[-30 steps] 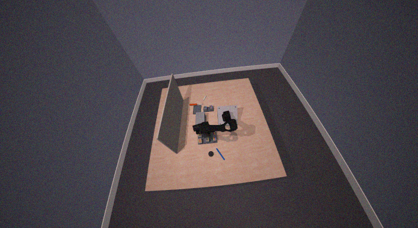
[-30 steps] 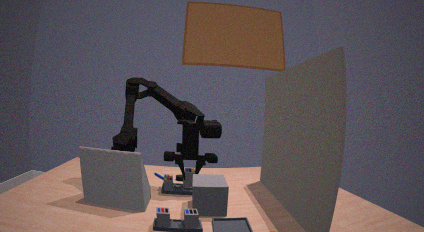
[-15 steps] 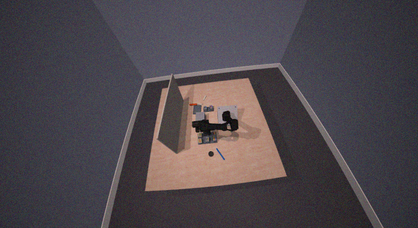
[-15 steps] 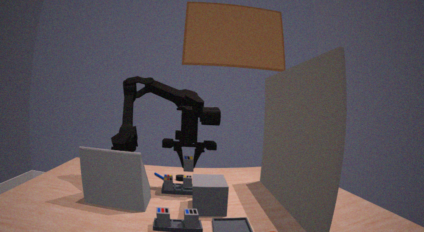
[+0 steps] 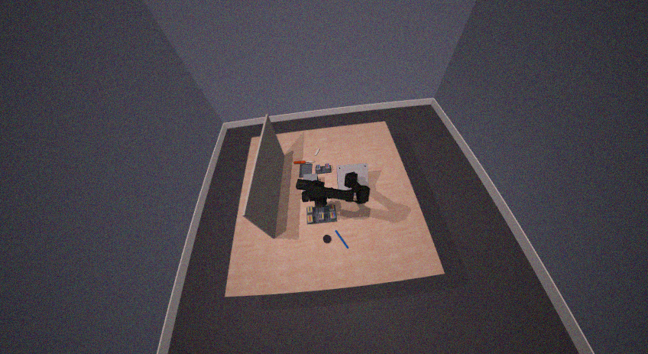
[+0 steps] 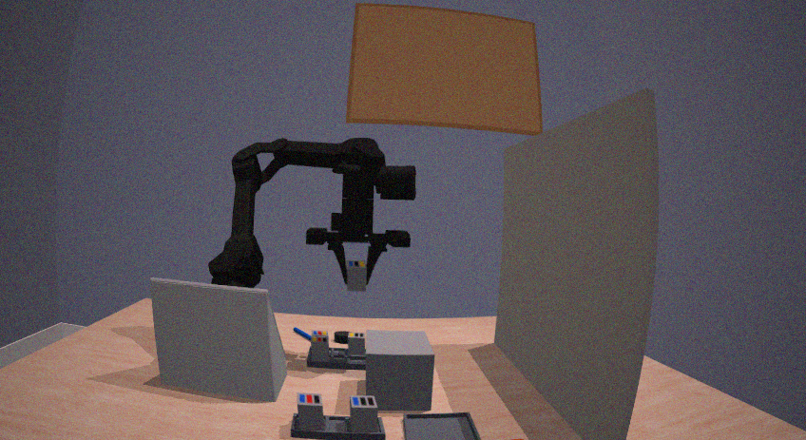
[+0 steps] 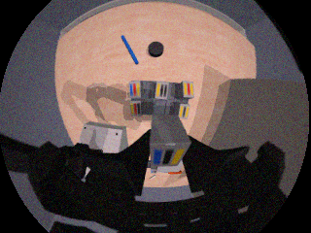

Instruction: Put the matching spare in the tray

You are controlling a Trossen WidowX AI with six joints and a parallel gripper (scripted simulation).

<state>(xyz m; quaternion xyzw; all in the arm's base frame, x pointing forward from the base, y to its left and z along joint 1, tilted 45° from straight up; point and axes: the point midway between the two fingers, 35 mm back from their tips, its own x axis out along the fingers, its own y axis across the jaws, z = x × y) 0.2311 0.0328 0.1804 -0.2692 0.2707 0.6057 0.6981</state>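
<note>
Right now the dark tray is 360 mm to the right of my gripper tip, 160 mm below it and 70 mm ahead of it. From my gripper tip the other things lie so: black disc (200 mm to the left, 160 mm below); grey mounted unit (170 mm to the right, 120 mm below, 50 mm ahead); rack (160 mm below, 30 mm to the left, 10 mm ahead).
</note>
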